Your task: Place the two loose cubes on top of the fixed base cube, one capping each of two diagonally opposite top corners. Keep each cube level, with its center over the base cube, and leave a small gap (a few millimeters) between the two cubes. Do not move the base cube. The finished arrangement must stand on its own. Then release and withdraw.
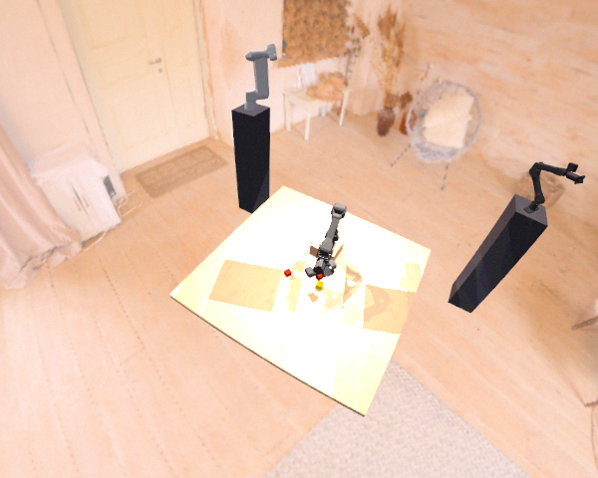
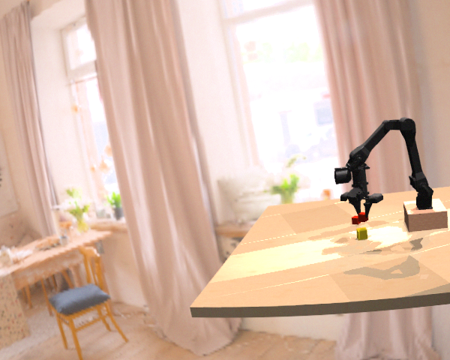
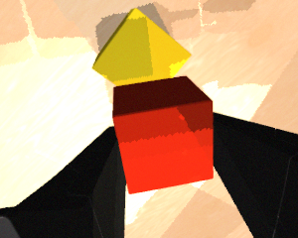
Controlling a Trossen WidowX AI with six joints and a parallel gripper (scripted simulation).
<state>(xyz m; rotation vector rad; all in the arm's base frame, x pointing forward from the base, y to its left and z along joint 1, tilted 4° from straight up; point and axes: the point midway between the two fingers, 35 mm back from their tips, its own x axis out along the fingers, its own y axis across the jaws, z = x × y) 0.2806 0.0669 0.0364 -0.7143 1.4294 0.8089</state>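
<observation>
The yellow cube is 7 cm below my gripper tip, 2 cm to the left of it and 1 cm ahead of it.
</observation>
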